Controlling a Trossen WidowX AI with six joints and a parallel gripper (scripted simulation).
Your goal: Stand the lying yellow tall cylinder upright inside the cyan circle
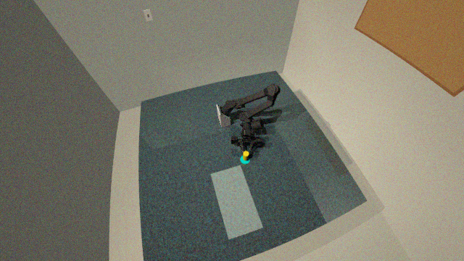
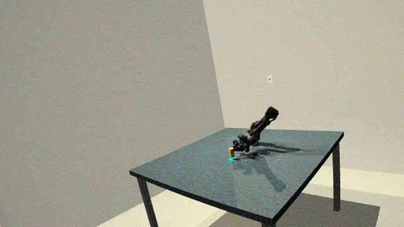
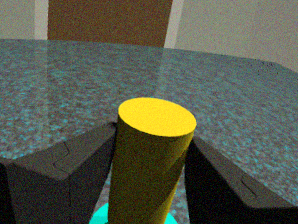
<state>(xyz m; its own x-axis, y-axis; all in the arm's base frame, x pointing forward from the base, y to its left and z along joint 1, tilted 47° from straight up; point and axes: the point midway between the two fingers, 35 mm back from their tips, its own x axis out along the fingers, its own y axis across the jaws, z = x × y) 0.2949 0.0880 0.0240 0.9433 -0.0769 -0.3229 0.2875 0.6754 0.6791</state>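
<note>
The cyan circle lies 7 cm below my gripper tip. From my gripper tip the other things lie so: yellow tall cylinder (2 cm below).
</note>
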